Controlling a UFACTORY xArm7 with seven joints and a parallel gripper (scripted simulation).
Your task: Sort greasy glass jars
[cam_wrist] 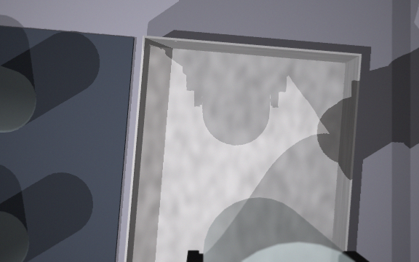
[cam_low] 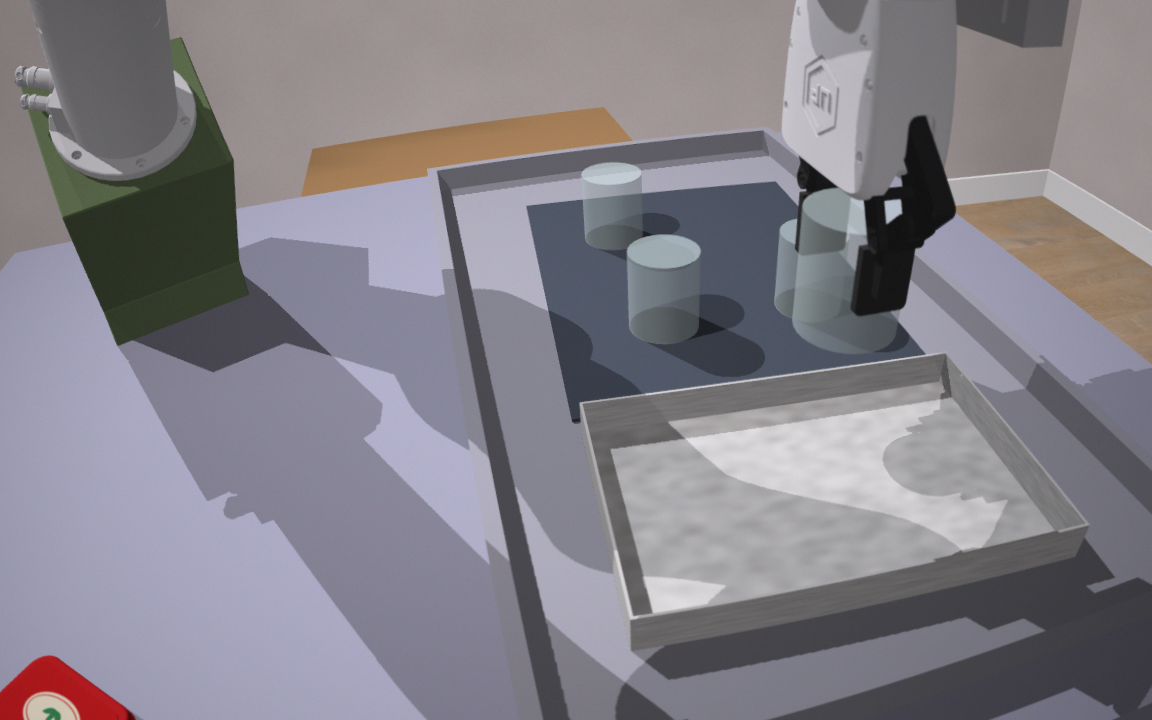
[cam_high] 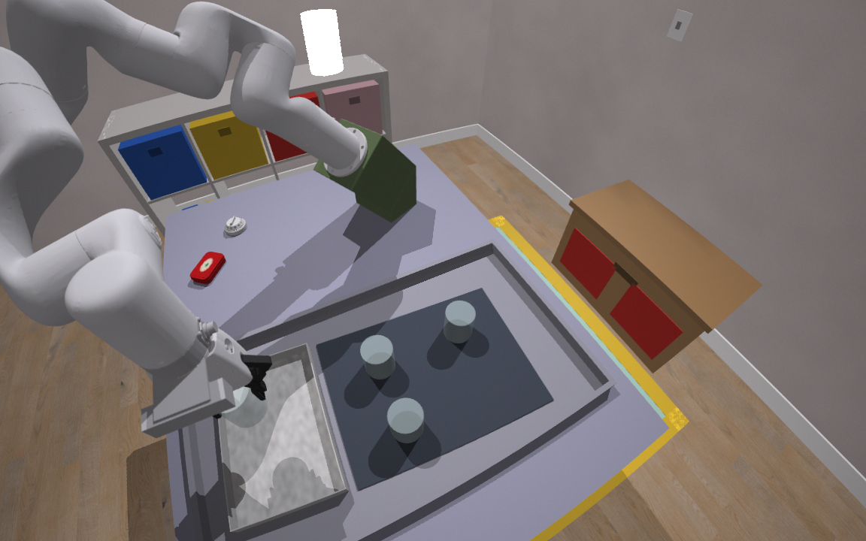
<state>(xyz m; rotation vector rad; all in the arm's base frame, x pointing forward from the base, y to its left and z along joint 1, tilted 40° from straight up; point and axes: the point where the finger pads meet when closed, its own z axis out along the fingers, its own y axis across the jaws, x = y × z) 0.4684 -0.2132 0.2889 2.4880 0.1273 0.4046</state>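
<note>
Now: hand 180 mm above the grey tray. From my hand the other things lie so: dark drying mat: 20 mm ahead, 320 mm to the left, 180 mm below; then red device: 500 mm behind, 100 mm to the right, 170 mm below; then white timer: 630 mm behind, 170 mm below.
</note>
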